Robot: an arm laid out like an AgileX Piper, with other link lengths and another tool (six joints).
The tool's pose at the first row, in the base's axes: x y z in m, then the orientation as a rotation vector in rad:
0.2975 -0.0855 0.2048 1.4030 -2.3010 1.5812
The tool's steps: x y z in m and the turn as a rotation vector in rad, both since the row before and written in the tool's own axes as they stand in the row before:
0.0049 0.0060 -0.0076 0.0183 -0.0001 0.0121
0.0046 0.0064 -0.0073 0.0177 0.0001 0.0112
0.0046 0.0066 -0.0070 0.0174 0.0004 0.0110
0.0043 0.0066 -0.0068 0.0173 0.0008 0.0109
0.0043 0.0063 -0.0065 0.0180 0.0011 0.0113
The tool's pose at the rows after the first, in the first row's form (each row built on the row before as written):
0.2872 -0.0825 0.2064 1.3957 -2.3054 1.6096
0.2769 -0.0795 0.2072 -1.3790 2.2927 -1.6256
0.2666 -0.0767 0.2074 -1.3602 2.2766 -1.6389
0.2566 -0.0739 0.2072 -1.3414 2.2607 -1.6523
0.2469 -0.0714 0.2069 -1.3218 2.2442 -1.6662

